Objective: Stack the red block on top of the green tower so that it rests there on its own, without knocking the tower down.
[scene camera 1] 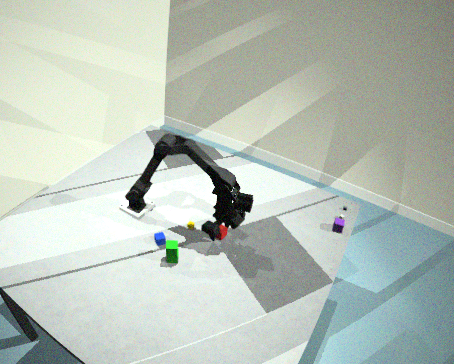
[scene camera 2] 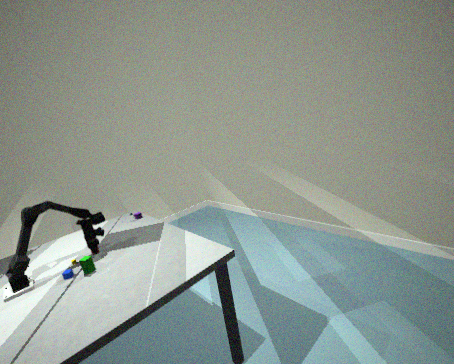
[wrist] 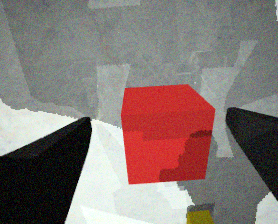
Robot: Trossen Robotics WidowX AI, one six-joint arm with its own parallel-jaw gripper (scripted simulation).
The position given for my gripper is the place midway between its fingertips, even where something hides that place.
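Observation:
There is a red block (wrist: 167,130) that I can see. My gripper (scene camera 1: 219,234) is in sight too, and the wrist view gives me the same gripper (wrist: 159,118); my gripper is open and holds nothing.

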